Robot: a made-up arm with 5 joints.
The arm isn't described. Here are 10 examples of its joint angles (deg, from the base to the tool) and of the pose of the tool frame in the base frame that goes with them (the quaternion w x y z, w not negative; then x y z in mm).
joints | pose
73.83 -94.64 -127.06 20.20 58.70 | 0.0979 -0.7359 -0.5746 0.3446 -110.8 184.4 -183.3
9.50 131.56 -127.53 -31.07 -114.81 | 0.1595 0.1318 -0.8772 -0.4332 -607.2 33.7 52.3
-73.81 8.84 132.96 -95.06 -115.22 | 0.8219 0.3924 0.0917 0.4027 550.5 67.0 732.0
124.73 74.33 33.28 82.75 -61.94 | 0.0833 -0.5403 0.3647 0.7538 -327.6 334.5 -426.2
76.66 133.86 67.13 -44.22 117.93 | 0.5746 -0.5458 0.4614 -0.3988 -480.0 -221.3 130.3
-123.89 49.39 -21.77 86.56 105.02 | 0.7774 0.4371 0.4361 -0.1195 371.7 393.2 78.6
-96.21 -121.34 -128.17 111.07 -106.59 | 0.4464 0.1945 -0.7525 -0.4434 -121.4 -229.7 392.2
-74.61 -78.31 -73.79 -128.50 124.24 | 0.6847 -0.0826 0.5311 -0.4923 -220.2 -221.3 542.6
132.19 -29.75 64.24 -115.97 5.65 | 0.8517 -0.4266 0.0346 0.3025 238.3 324.0 -521.7
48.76 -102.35 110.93 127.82 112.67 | 0.2040 -0.9194 0.1764 -0.2864 -384.2 -133.1 428.2
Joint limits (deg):
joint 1: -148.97..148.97
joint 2: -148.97..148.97
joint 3: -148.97..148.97
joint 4: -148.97..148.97
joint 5: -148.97..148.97
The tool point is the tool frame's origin. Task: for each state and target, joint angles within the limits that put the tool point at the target. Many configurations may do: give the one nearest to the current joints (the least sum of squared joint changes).
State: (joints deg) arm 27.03 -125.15 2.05 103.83 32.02
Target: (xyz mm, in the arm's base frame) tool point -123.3 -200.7 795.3
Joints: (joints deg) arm -18.35 -139.87 20.88 103.39 30.27
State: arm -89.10 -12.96 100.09 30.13 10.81
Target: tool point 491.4 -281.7 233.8
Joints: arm -134.04 -28.42 114.54 69.68 -29.27
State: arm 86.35 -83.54 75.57 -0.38 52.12
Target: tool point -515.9 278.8 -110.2
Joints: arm 75.01 -52.47 62.53 -10.22 50.50
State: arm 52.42 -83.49 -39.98 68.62 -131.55
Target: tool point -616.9 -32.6 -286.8
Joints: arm 32.25 -91.29 -79.40 59.54 -136.45
